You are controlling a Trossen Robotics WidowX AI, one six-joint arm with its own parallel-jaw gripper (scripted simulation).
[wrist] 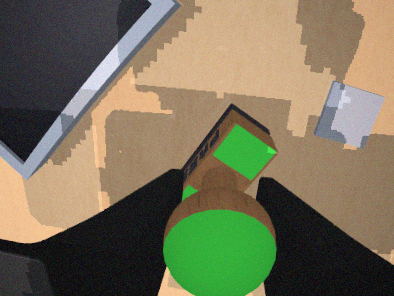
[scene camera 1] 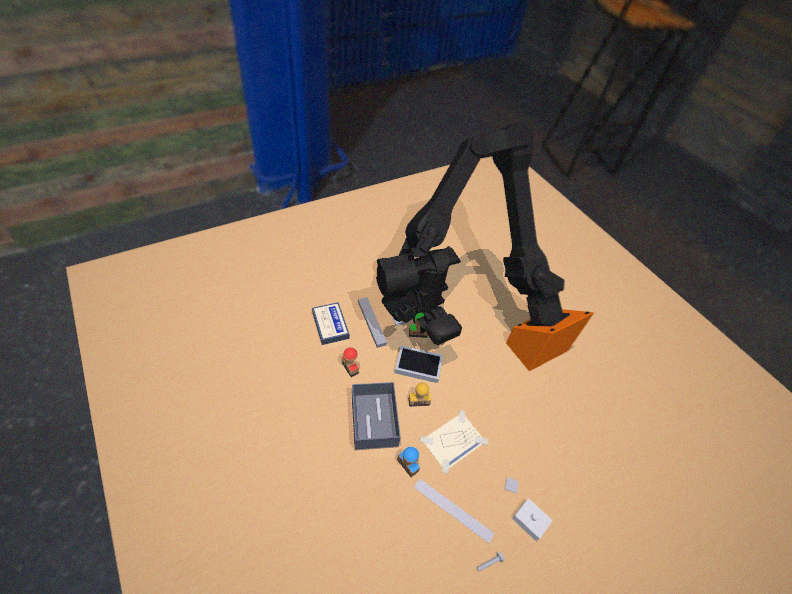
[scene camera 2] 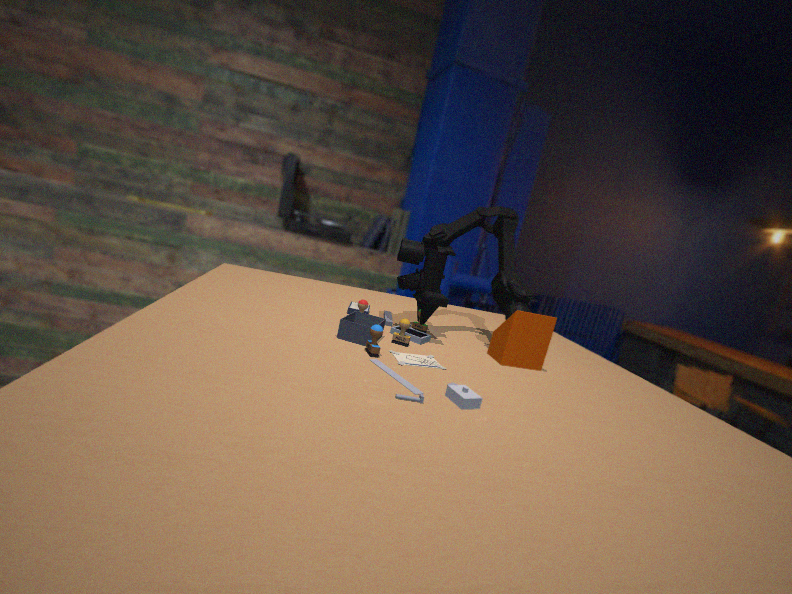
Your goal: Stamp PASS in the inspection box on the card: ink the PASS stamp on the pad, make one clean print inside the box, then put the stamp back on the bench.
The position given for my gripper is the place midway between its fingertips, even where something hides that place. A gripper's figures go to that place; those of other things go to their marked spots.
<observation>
My gripper (scene camera 1: 419, 327) is 100 cm from the lens. A white block (scene camera 1: 529, 517) is 88 cm from the lens.
</observation>
